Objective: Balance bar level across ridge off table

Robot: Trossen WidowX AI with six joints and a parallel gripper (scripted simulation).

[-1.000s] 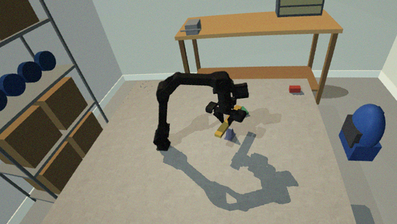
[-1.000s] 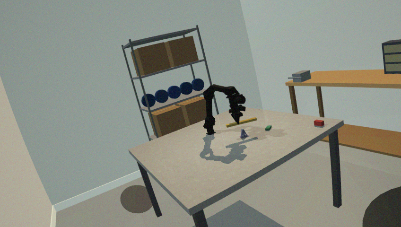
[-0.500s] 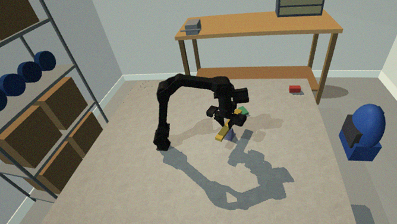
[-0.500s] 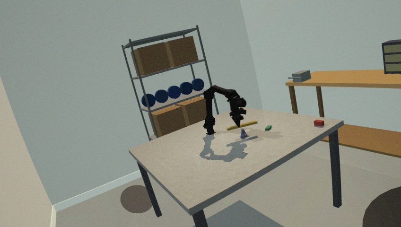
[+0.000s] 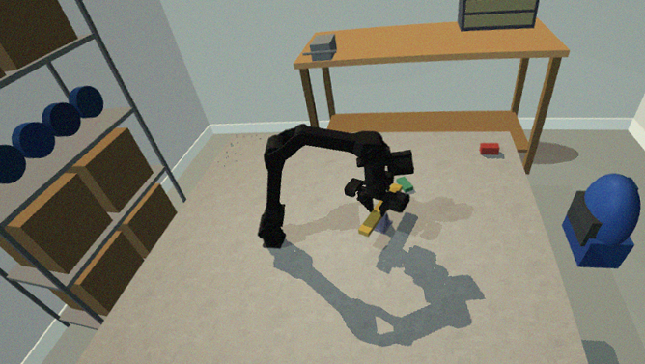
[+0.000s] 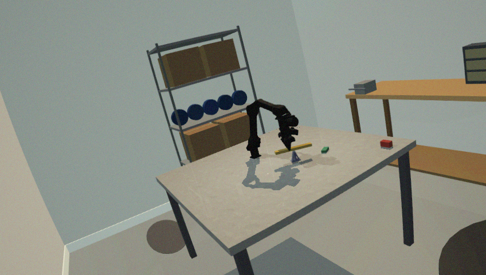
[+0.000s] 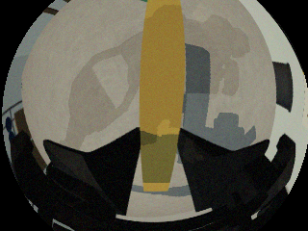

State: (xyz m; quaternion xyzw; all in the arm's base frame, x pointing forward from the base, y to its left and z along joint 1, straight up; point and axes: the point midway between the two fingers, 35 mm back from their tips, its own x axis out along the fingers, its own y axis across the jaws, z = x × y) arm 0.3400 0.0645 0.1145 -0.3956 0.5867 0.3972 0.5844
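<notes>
The yellow bar lies 30 mm to the left of my gripper tip and 10 mm ahead of it. The rest, counted from my gripper tip: green block (220 mm to the left, 80 mm ahead, 70 mm below); red block (440 mm to the left, 400 mm ahead, 60 mm below).
</notes>
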